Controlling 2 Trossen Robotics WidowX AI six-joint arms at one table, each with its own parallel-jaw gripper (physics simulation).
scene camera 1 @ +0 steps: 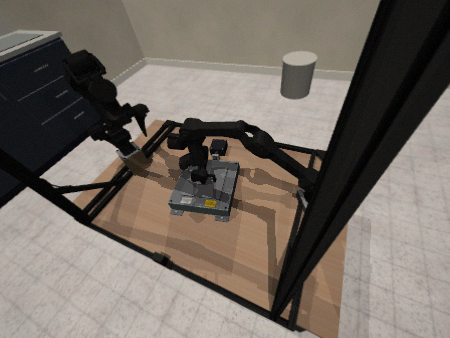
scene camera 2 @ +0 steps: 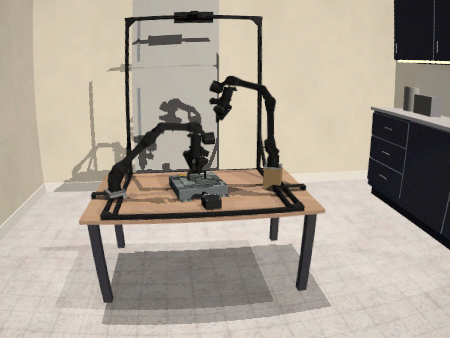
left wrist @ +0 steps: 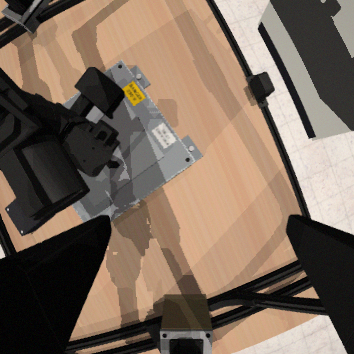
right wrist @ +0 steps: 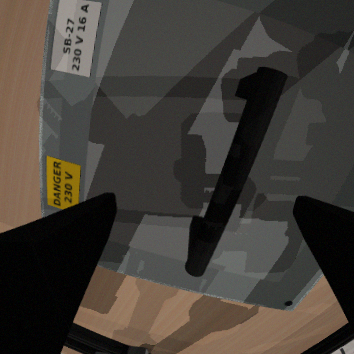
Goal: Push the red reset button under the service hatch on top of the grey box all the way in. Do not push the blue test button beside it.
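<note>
The grey box [scene camera 1: 231, 175] [scene camera 2: 200, 191] [left wrist: 147, 145] [right wrist: 150, 240] lies flat on the table. A long black handle [right wrist: 242, 155] stands on its top hatch, which looks closed. The red reset button and blue test button do not show. My right gripper [scene camera 1: 204, 178] [scene camera 2: 197, 173] [right wrist: 206, 203] is open and empty, low over the box top, with the handle showing between its fingers in the right wrist view; I cannot tell whether they touch it. My left gripper [scene camera 1: 144, 131] [scene camera 2: 221, 117] [left wrist: 199, 223] is open and empty, high above the table and off to the box's side.
A small black block [scene camera 1: 218, 146] [scene camera 2: 211, 201] is beside the box. A yellow danger label [scene camera 1: 210, 203] [left wrist: 134, 93] [right wrist: 63, 181] and a white label [left wrist: 163, 135] [right wrist: 77, 37] are on the box's edge strip. Black frame bars [scene camera 2: 200, 215] run along the table edges. The right arm covers part of the box.
</note>
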